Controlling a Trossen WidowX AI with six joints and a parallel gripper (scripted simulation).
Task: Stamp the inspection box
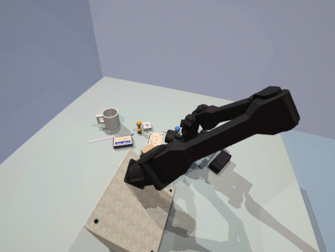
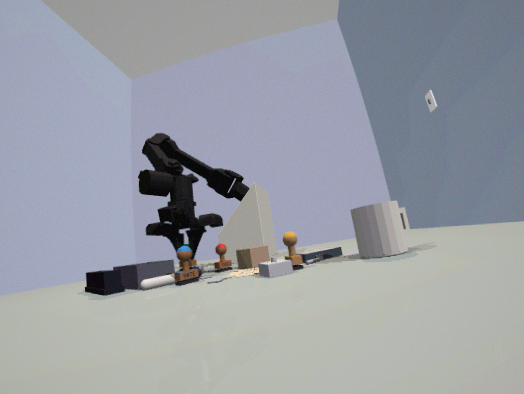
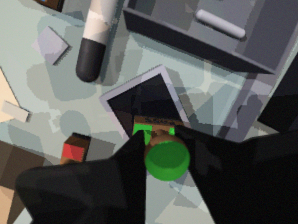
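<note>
Right now the green-knobbed stamp is right at my gripper tip. The rest, counted from my gripper tip: dark ink pad (30 mm below); then red-knobbed stamp (80 mm to the left, 20 mm below, 20 mm behind); then marker (90 mm ahead, 30 mm below, 20 mm to the left).
</note>
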